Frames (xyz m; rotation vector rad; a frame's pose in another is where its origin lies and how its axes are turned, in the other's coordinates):
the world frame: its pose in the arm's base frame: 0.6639 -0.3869 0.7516 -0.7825 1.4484 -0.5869
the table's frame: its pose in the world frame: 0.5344 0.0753 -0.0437 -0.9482 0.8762 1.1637
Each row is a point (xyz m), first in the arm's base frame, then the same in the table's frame.
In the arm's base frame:
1: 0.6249 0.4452 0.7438
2: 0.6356 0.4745 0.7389
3: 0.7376 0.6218 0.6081
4: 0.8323 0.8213 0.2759
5: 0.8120 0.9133 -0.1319
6: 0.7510 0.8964 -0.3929
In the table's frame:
1: -0.1472 1.1931 0.3814
2: -0.1564 1.2121 0.4048
3: -0.2128 1.2409 0.6175
4: -0.1961 1.2065 1.0145
5: -0.0426 1.0687 1.3787
6: 0.1030 0.9288 1.5558

